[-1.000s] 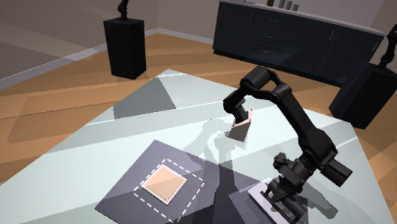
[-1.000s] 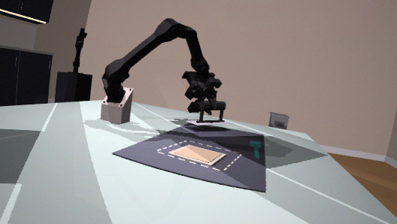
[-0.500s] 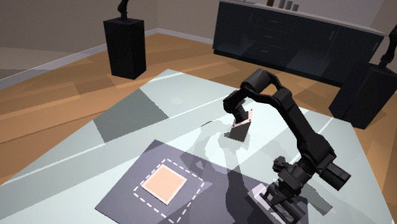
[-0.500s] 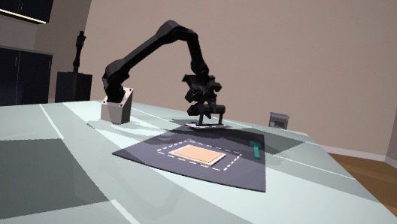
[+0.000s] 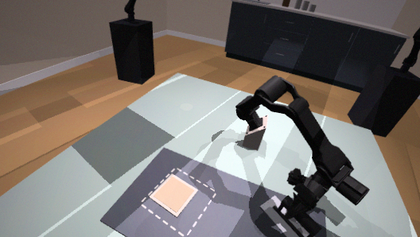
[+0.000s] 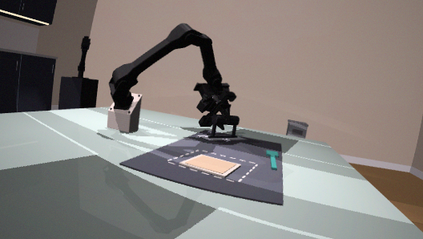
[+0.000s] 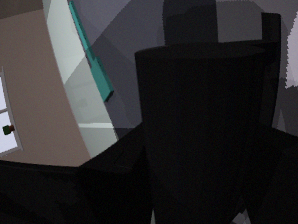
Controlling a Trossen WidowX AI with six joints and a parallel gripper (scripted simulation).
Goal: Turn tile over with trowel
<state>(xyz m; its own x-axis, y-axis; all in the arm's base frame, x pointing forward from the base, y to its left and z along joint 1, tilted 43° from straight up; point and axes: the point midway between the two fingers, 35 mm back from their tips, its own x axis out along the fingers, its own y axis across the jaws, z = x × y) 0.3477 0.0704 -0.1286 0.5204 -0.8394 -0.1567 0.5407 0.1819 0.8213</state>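
The trowel lies 20 mm behind my gripper tip, 20 mm to the left of it and 10 mm below it. Also, from my gripper tip: dark mat (30 mm ahead, 180 mm to the right, 70 mm below); teal t-shaped piece (170 mm ahead, 180 mm to the right, 50 mm below); square peach tile (350 mm to the right, 50 mm below).
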